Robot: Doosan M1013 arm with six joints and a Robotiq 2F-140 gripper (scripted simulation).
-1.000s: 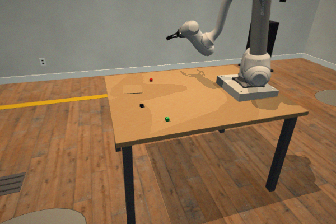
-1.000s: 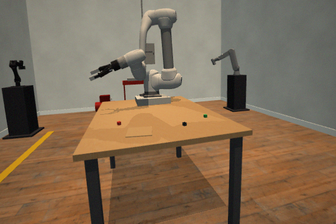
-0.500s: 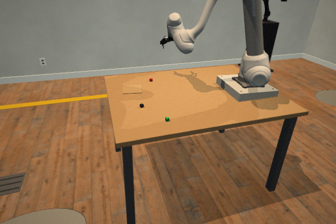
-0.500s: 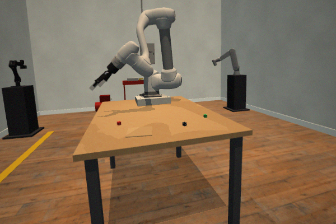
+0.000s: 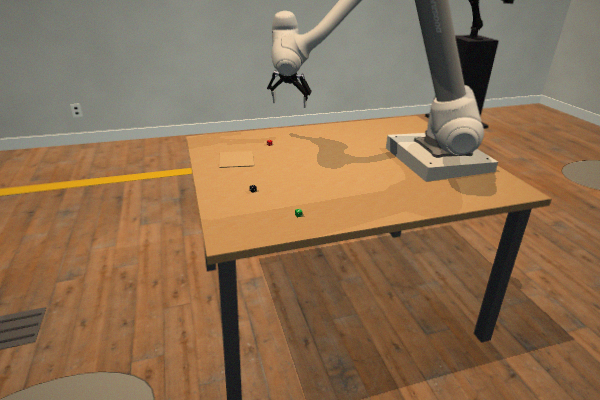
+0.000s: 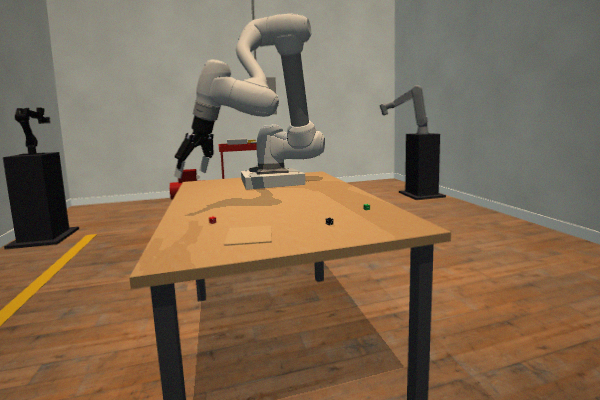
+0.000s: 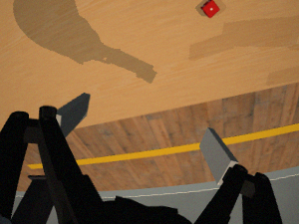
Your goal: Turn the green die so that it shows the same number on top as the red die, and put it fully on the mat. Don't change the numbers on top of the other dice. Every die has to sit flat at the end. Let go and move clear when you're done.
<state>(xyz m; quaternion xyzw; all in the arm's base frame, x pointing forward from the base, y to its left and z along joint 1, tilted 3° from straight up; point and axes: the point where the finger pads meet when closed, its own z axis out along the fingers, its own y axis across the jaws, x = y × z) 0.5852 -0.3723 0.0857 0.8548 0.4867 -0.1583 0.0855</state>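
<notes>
Now: hand 11 cm short of the red die, 7 cm to the right of it and 16 cm above it. Round my hand: black die (25 cm ahead, 47 cm to the left, 16 cm below); green die (13 cm ahead, 66 cm to the left, 16 cm below); tan mat (27 cm ahead, 20 cm to the left, 17 cm below).
</notes>
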